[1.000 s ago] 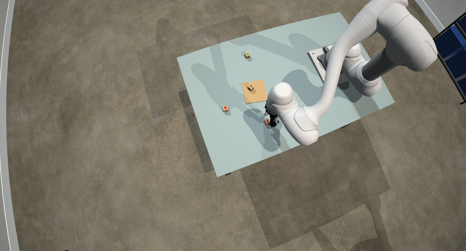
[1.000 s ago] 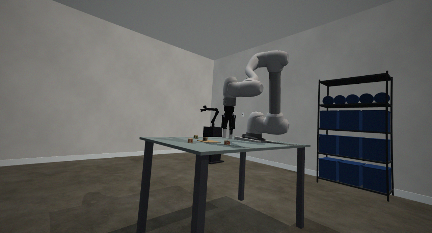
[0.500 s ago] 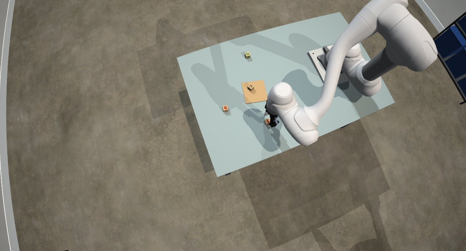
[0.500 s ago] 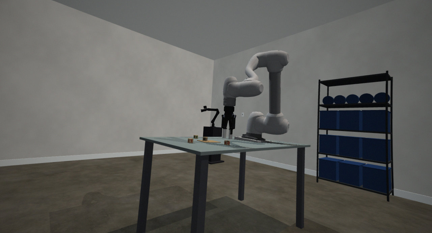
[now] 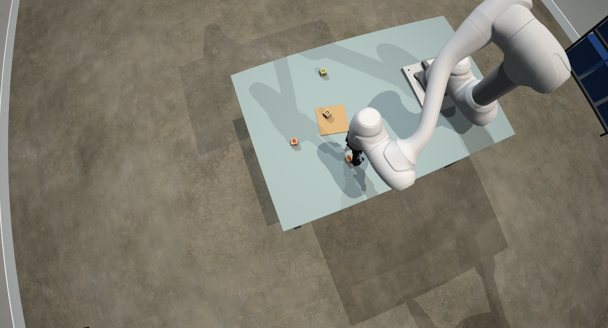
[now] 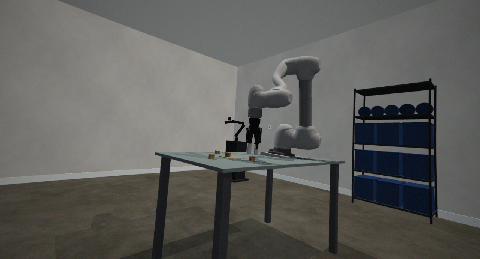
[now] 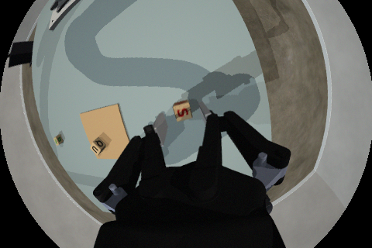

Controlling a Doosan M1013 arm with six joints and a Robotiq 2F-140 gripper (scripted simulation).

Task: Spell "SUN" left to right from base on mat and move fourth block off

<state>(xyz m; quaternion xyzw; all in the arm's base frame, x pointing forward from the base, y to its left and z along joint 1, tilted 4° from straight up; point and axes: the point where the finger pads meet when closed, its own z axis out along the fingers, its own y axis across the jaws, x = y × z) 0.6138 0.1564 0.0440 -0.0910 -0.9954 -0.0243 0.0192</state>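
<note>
Now: hand 6 cm above the S block. The rest, counted from my hand: N block 46 cm to the right, 10 cm behind, 6 cm below; mat 21 cm to the right, 7 cm below, 2 cm behind; 6 block 19 cm ahead, 18 cm to the right, 6 cm below.
</note>
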